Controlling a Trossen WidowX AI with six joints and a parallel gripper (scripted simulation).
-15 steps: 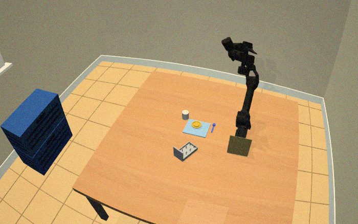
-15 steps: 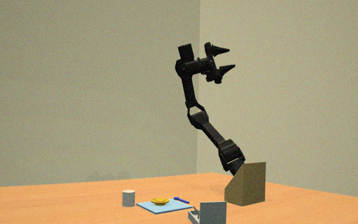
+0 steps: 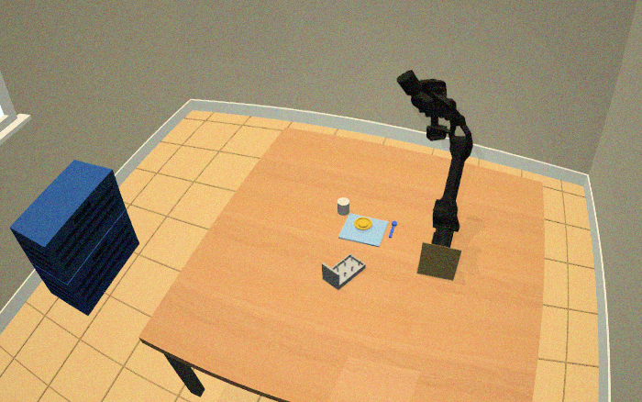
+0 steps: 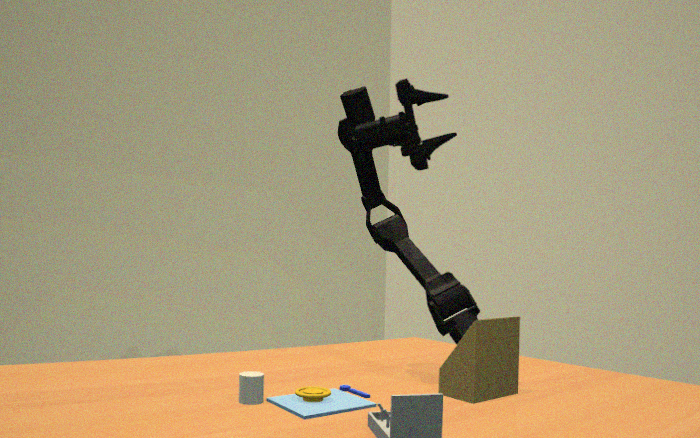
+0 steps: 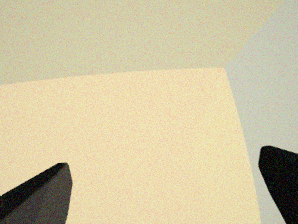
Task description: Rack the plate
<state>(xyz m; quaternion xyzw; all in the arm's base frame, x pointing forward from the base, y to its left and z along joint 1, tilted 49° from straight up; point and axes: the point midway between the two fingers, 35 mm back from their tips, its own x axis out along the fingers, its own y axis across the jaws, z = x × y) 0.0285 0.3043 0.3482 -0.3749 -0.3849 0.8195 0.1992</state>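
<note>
Now: gripper tip 280 mm short of the yellow plate, 60 mm to the left of it and 540 mm above it. From my gripper tip the other things lie so: grey dish rack: 260 mm ahead, 170 mm to the left, 540 mm below; then blue spoon: 170 mm ahead, 90 mm to the right, 560 mm below; then light blue mat: 270 mm ahead, 40 mm to the right, 560 mm below.
</note>
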